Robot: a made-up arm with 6 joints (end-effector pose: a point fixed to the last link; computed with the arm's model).
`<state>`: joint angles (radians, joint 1 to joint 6).
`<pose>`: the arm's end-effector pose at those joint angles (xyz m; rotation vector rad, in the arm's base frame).
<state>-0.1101 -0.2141 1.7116 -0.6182 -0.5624 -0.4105</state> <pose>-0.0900 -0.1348 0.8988 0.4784 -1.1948 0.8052</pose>
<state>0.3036 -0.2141 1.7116 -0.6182 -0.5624 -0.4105</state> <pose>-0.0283 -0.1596 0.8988 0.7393 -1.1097 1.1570</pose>
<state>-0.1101 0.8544 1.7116 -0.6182 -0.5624 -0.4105</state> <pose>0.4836 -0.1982 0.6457 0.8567 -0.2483 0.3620</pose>
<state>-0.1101 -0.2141 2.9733 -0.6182 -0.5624 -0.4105</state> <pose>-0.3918 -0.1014 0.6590 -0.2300 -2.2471 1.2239</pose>
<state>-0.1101 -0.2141 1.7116 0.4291 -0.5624 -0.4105</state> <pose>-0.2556 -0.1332 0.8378 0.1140 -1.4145 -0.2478</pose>
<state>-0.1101 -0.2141 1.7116 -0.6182 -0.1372 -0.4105</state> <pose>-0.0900 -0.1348 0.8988 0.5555 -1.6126 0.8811</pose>
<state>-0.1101 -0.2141 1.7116 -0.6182 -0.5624 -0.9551</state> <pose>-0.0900 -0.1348 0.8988 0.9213 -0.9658 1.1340</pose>
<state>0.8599 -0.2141 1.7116 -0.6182 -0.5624 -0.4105</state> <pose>0.0603 -0.1504 0.8988 1.0882 -0.9258 1.6190</pose>
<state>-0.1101 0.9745 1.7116 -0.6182 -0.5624 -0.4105</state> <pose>0.5231 -0.2025 0.5829 0.8880 -0.1402 0.3083</pose>
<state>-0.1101 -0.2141 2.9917 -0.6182 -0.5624 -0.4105</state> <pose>-0.3933 -0.1012 0.6532 -0.2429 -2.2615 1.2289</pose>
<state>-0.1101 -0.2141 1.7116 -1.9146 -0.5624 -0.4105</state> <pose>-0.0082 0.0608 0.9210 0.8402 -0.5395 2.0207</pose>
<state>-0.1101 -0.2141 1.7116 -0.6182 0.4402 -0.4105</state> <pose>-0.0900 -0.1348 0.8988 0.6472 -2.1899 0.9523</pose>
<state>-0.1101 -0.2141 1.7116 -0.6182 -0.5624 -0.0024</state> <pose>-0.0900 -0.1348 0.8988 0.1426 -1.3186 0.5404</pose>
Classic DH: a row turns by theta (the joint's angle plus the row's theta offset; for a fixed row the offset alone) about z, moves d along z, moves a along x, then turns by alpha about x. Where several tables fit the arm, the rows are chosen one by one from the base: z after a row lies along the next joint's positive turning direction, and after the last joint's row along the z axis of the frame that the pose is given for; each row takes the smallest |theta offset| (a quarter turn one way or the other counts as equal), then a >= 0, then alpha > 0; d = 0 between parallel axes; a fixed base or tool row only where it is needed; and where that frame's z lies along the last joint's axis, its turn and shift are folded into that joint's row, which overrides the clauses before.
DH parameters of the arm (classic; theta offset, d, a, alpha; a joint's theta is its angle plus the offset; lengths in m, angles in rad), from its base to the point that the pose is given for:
joint 1: 0 0.2845 0 -1.5708
joint 2: -1.5708 0 0.2933 3.1416
joint 3: 0 0 0 -1.5708
joint 4: 0 -0.3116 0 1.5708
joint 5: 0 0.1765 0 -1.5708
joint 6: 1.5708 0 0 1.5708
tool (fixed): -1.5708 0 0 0

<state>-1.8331 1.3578 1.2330 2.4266 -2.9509 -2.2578</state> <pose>-0.0295 -0.6239 0.4225 1.4069 0.9176 1.3234</pose>
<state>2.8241 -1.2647 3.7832 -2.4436 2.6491 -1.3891</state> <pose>0.2278 -0.2172 0.0413 1.6452 -0.4888 0.7656</pose>
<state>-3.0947 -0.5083 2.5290 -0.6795 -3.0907 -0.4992</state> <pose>0.4342 0.1578 0.6835 0.0877 0.2749 -3.0436</pose>
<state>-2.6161 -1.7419 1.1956 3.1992 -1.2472 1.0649</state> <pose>0.6006 0.1446 0.3077 -1.2653 0.6923 0.9530</pose>
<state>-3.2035 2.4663 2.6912 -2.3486 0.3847 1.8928</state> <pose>-0.5218 -0.0917 0.0025 0.0438 0.6783 2.7230</pose>
